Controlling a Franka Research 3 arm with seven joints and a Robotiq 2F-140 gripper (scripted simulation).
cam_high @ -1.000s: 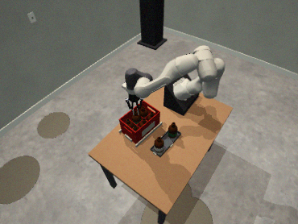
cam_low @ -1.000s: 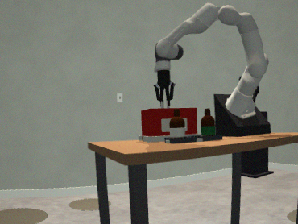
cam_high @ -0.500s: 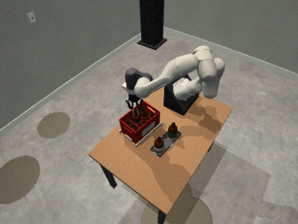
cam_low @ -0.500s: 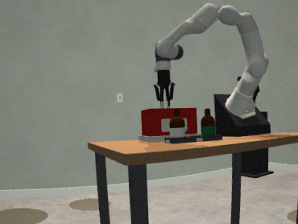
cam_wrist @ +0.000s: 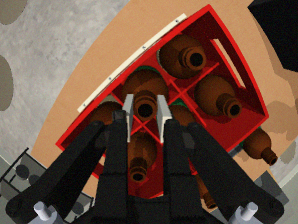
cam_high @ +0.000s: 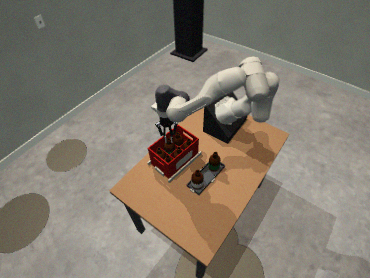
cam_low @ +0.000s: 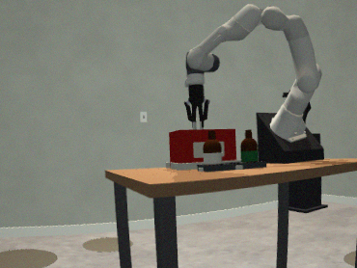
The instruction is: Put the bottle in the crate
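The red crate lies 10 mm ahead of my hand, 40 mm to the left of it and 110 mm below it. The rest, counted from my hand: grey tray 290 mm to the left, 180 mm below.
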